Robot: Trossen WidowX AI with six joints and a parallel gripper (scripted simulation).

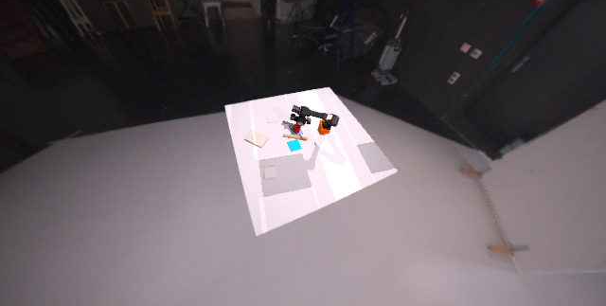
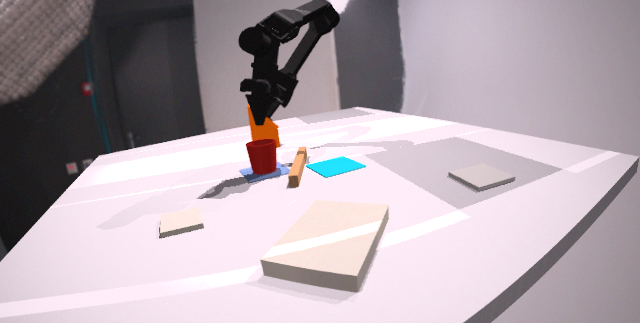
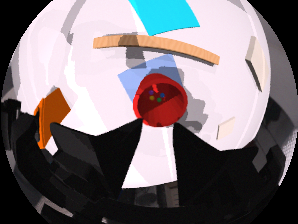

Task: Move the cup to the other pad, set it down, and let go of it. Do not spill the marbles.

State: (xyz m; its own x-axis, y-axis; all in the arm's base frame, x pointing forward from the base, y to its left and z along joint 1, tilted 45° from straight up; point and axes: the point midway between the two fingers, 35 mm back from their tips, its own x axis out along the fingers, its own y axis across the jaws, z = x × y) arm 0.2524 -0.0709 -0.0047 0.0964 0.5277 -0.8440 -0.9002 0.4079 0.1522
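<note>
My gripper tip is now 7 cm above the red cup, 1 cm to the left of it and 1 cm short of it. The rest, counted from my gripper tip: light blue pad (12 cm below, 1 cm ahead); then tan wooden bar (11 cm below, 7 cm to the left, 4 cm ahead); then cyan pad (15 cm to the left, 12 cm below, 8 cm ahead).
</note>
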